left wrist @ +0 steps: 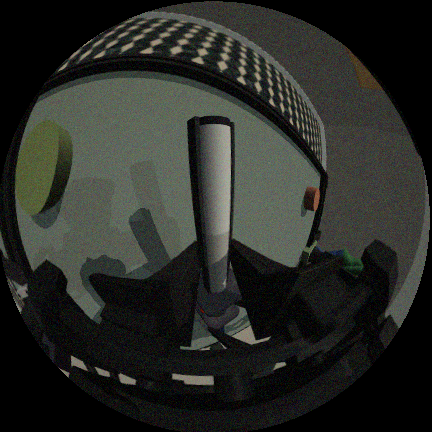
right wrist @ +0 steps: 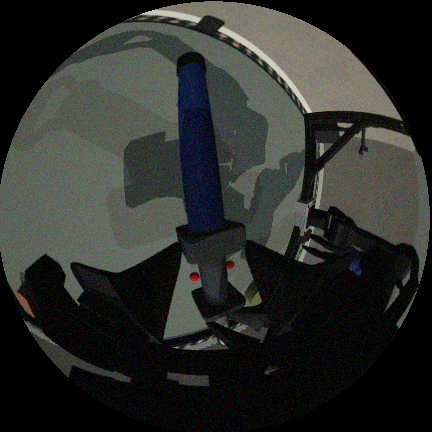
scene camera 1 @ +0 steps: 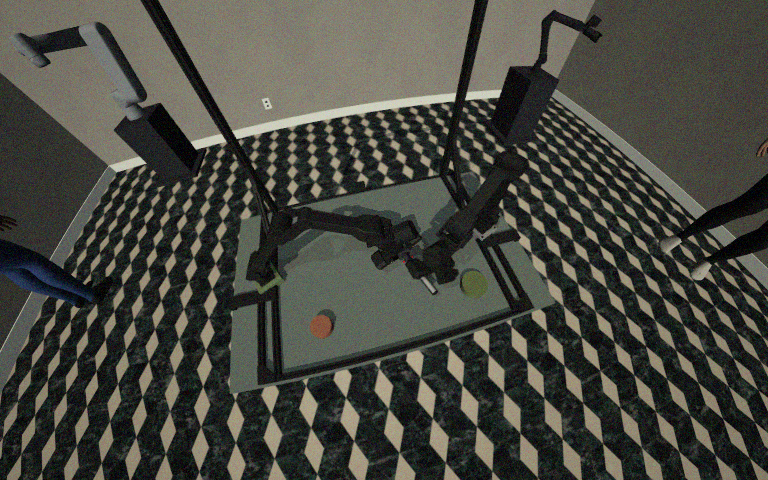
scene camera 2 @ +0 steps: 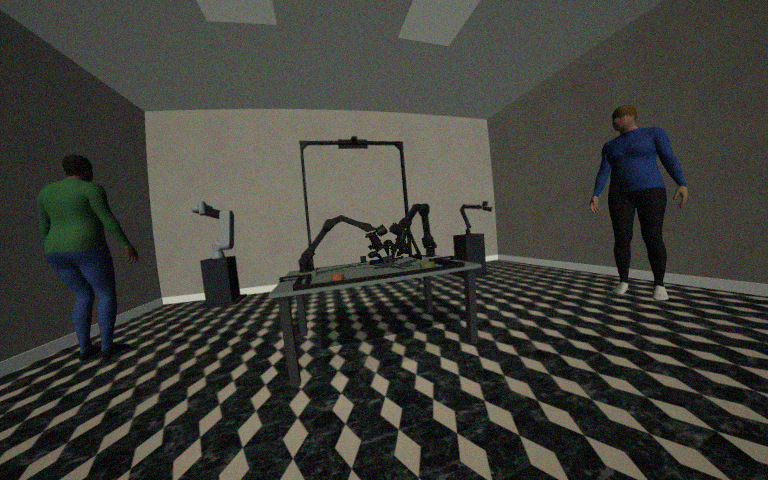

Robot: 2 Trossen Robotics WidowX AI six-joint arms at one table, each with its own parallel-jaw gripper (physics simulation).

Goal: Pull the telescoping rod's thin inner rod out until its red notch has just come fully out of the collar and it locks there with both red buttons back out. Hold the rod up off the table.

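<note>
The telescoping rod is held up off the table between both arms. Its blue outer tube (right wrist: 200, 165) ends at a grey collar (right wrist: 215, 247), with a narrower grey neck and a dark square flange beyond. Two red buttons (right wrist: 194, 276) (right wrist: 230, 264) stick out on either side of the neck. My right gripper (right wrist: 212, 246) is shut on the collar end. The pale inner rod (left wrist: 216, 185) (scene camera 1: 428, 284) has dark side strips and a black end cap. My left gripper (left wrist: 213, 244) is shut on it. The red notch does not show clearly; fingers and shadow hide the stretch near the flange.
A green disc (scene camera 1: 474, 283) (left wrist: 40, 167) lies right of the rod's pale end in scene camera 1. An orange disc (scene camera 1: 321, 326) (scene camera 2: 338, 276) (left wrist: 312, 199) lies near the front left. A light green bracket (scene camera 1: 271, 282) is by the right arm's base. Black rails border the table.
</note>
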